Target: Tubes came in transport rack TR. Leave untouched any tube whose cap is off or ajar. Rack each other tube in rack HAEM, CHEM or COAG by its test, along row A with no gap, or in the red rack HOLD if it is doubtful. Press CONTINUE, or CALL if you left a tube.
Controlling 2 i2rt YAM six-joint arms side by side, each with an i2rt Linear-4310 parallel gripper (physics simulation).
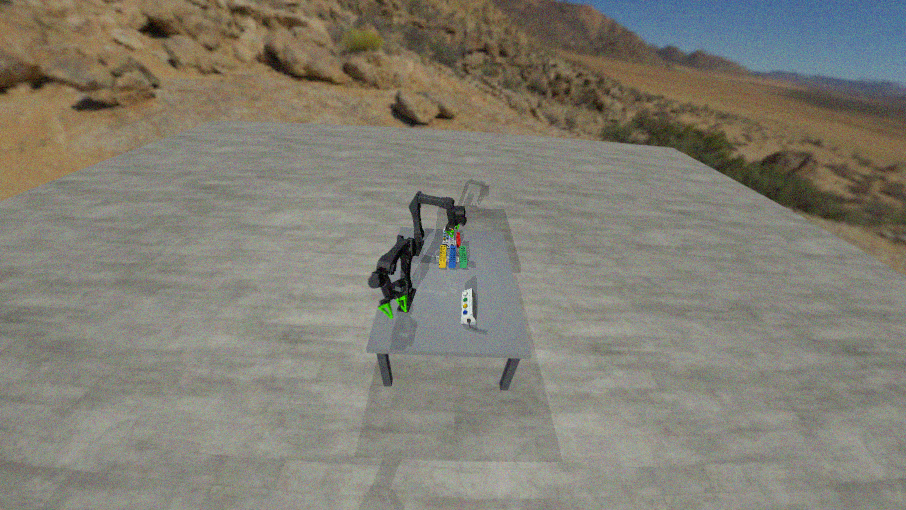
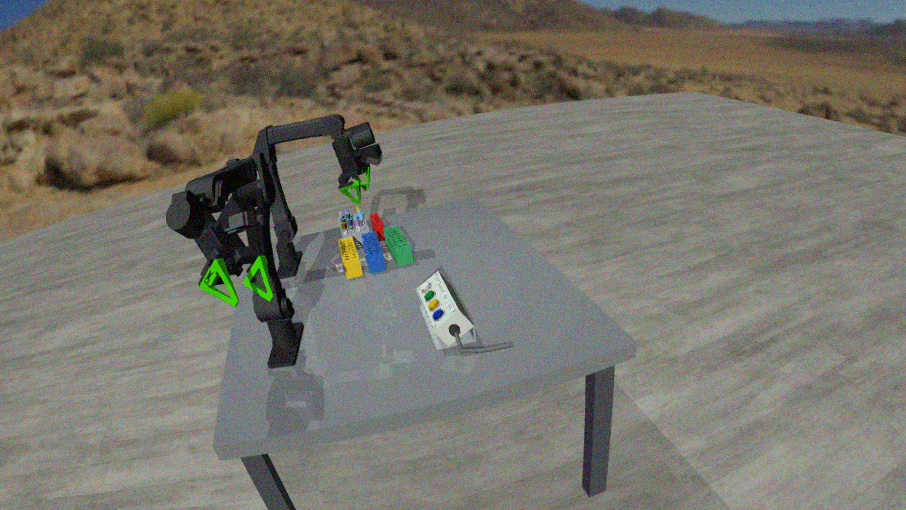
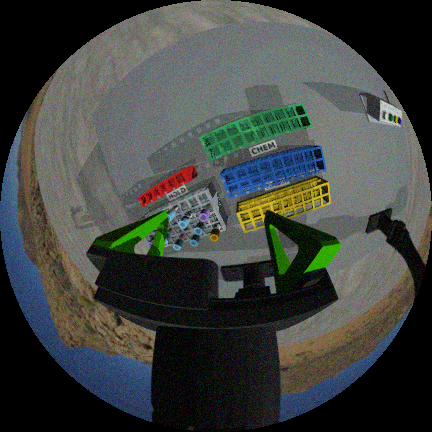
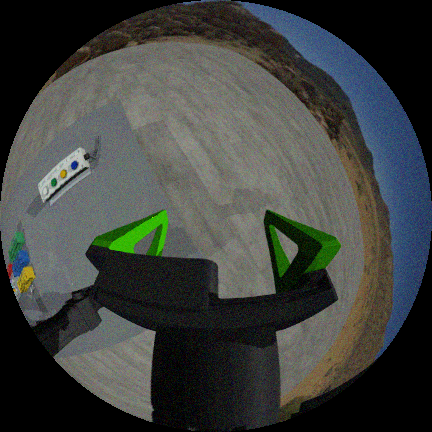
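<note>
The grey-white transport rack holds several tubes with light blue, purple and one amber cap; part of it is hidden behind a left finger. The red rack HOLD lies beside it. The green rack, blue rack and yellow rack stand side by side, their slots showing no tubes. A CHEM label lies between green and blue. My left gripper is open and empty above the transport rack. My right gripper is open and empty, far from the racks.
A white button box with white, green, yellow and blue buttons stands on the grey table, a cable at its end. The right arm's base stands at the table's edge. Cap seating and tube labels are too small to read.
</note>
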